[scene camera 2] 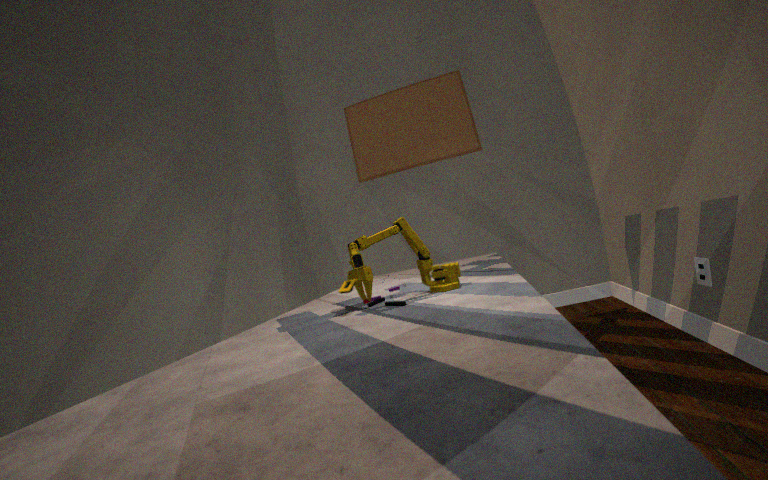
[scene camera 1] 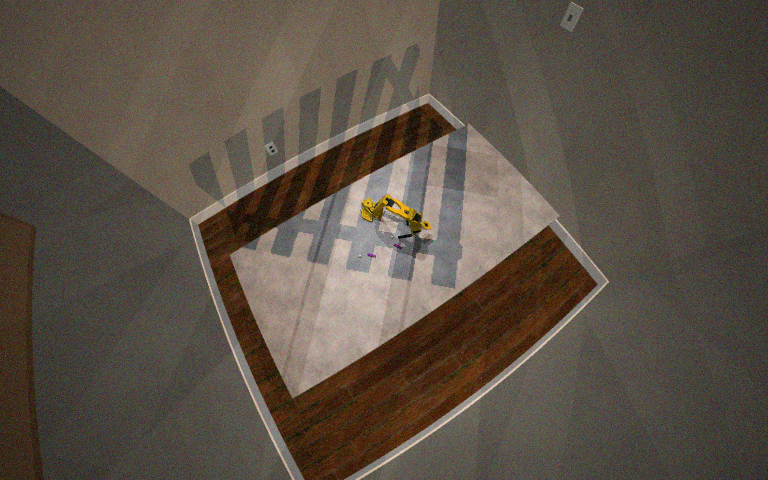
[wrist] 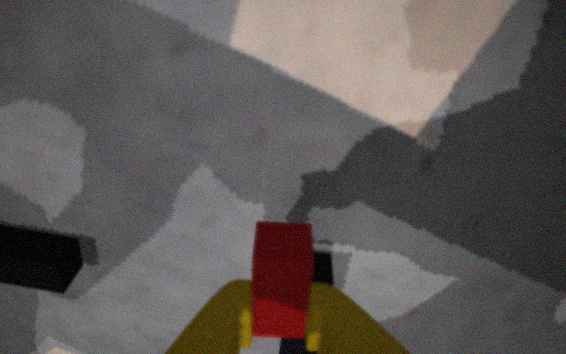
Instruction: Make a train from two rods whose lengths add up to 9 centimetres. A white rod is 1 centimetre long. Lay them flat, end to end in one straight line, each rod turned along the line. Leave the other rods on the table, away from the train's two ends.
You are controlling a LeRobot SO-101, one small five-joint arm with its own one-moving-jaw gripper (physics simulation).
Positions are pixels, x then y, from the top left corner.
A short red rod (wrist: 283, 260) is 0.06 m from the lens.
